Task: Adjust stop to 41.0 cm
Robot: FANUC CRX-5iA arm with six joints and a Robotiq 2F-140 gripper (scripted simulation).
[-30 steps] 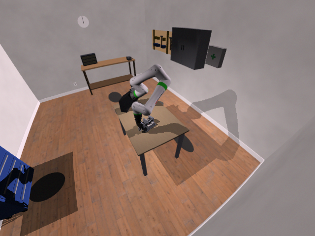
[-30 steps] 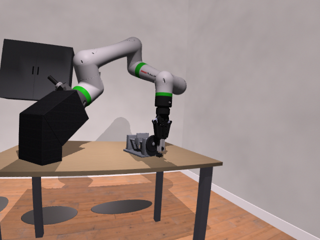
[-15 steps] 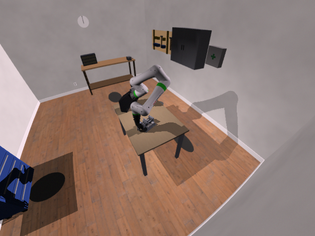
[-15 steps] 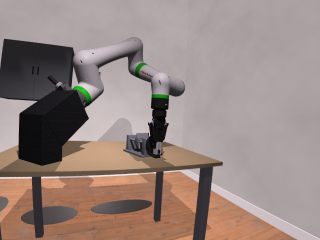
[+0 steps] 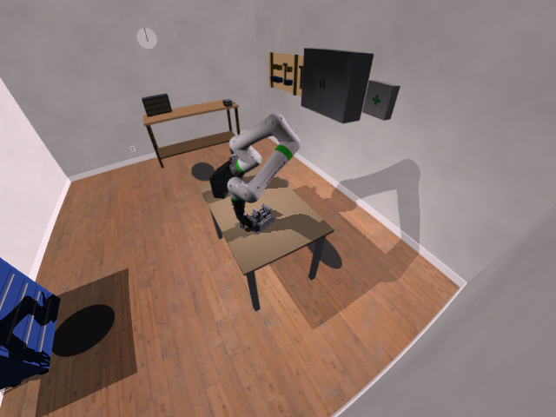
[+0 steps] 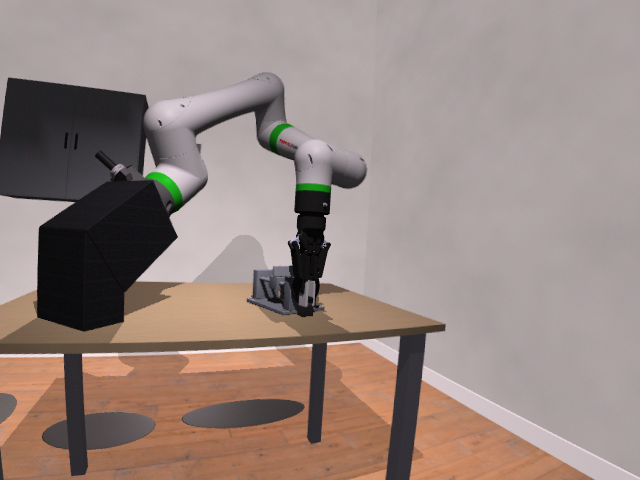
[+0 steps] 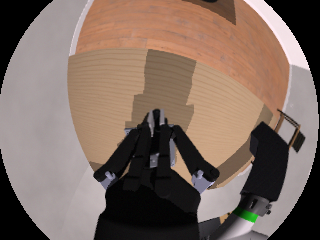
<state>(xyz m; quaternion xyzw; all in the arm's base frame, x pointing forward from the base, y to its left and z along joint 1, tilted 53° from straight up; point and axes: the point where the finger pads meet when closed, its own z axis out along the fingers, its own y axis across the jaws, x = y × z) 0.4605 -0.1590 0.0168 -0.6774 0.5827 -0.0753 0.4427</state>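
My hand is 2 cm to the right of the black handwheel and 1 cm above it. Also, from my hand: grey stop (2 cm behind, 14 cm to the left, 2 cm above).
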